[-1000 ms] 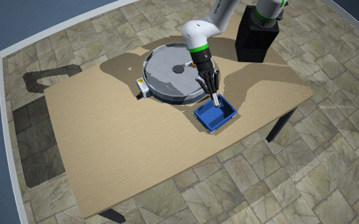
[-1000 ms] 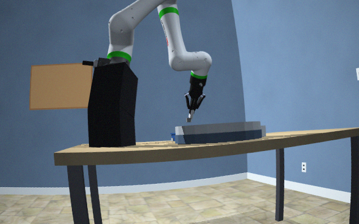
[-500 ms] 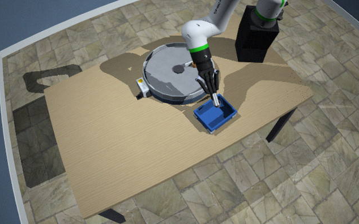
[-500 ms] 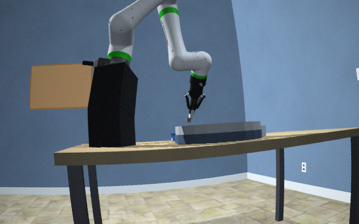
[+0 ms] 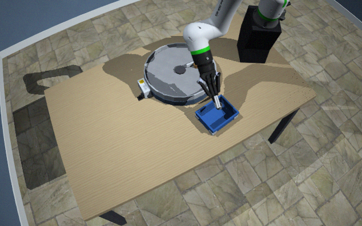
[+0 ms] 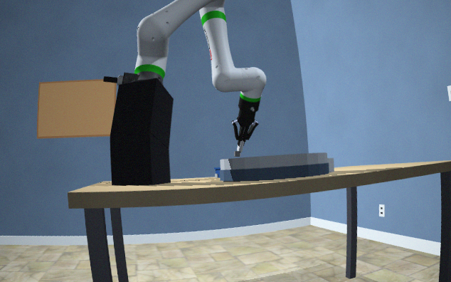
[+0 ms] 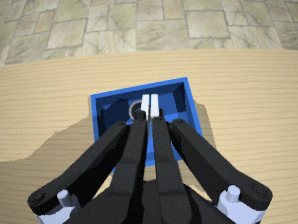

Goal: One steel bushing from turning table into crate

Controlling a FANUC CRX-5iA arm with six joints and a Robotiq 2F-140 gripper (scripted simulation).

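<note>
Now: the blue crate 10 mm behind my hand, 10 mm to the left of it and 130 mm below it. The rest, counted from my hand: round grey turning table 30 mm ahead, 330 mm to the right, 100 mm below.
</note>
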